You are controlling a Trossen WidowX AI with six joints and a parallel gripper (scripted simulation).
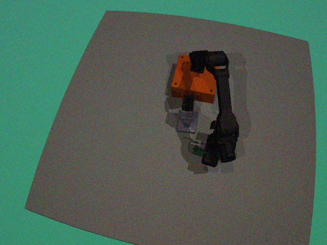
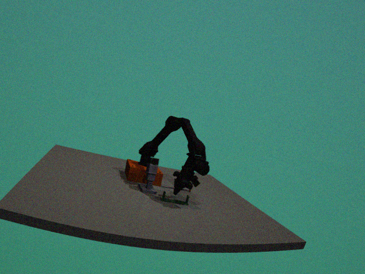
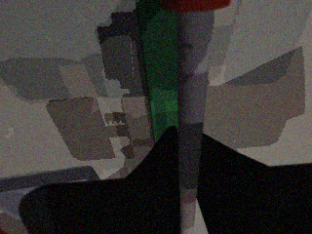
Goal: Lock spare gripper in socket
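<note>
My gripper tip is now 1 cm to the right of the green rack and 2 cm above it. Round my gripper tip: spare gripper (12 cm behind, 12 cm to the right, 9 cm above); then grey mount (12 cm behind, 11 cm to the right, 1 cm above).
</note>
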